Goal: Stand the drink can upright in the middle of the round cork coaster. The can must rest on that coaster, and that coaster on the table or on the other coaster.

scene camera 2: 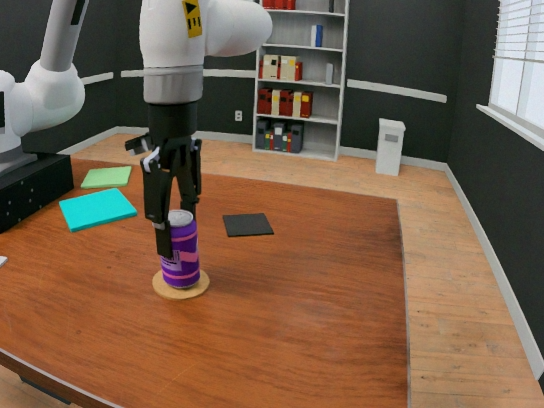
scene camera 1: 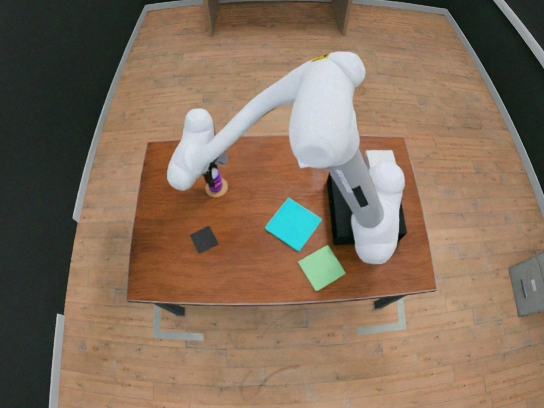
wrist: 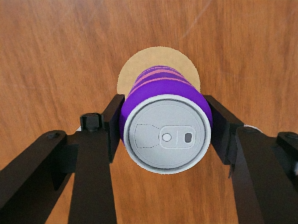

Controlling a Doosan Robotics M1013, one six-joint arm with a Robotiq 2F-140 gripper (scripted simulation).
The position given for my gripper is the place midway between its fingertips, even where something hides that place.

I see my gripper (scene camera 2: 177, 245), a purple drink can (scene camera 2: 181, 271), a green pad (scene camera 1: 321, 268) and a cyan pad (scene camera 2: 99, 208).
The green pad shows as well in scene camera 2 (scene camera 2: 109, 177). The cyan pad also shows in scene camera 1 (scene camera 1: 293, 224). My gripper is seen too in the wrist view (wrist: 162, 109). The wrist view misses the green pad: it is out of frame. The wrist view does not show the cyan pad: it is out of frame.
